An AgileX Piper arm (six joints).
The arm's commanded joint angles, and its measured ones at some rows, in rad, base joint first. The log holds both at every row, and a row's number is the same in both.
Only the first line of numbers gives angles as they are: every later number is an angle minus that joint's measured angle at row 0.
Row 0, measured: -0.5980, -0.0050, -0.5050, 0.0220, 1.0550, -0.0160
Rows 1 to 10, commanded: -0.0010, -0.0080, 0.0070, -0.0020, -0.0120, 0.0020; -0.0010, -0.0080, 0.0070, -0.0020, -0.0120, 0.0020; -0.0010, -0.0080, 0.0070, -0.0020, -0.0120, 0.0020; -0.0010, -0.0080, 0.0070, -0.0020, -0.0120, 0.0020; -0.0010, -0.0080, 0.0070, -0.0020, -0.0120, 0.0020; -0.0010, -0.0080, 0.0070, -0.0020, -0.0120, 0.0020; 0.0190, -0.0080, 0.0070, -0.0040, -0.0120, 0.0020; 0.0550, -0.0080, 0.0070, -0.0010, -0.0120, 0.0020; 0.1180, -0.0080, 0.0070, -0.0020, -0.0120, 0.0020; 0.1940, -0.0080, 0.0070, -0.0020, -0.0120, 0.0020
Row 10, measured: 0.1180, 0.0000, 0.0010, 0.0000, -0.0010, 0.0020
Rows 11 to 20, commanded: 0.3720, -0.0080, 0.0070, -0.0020, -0.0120, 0.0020; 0.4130, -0.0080, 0.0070, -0.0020, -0.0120, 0.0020; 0.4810, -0.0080, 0.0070, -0.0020, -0.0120, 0.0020; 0.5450, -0.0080, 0.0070, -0.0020, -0.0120, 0.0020; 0.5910, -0.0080, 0.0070, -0.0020, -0.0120, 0.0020; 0.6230, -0.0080, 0.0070, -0.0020, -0.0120, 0.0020; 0.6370, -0.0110, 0.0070, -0.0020, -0.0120, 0.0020; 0.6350, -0.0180, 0.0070, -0.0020, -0.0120, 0.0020; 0.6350, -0.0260, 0.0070, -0.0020, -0.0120, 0.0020; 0.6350, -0.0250, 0.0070, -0.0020, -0.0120, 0.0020
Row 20, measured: 0.6330, 0.0000, 0.0010, 0.0000, -0.0010, 0.0030
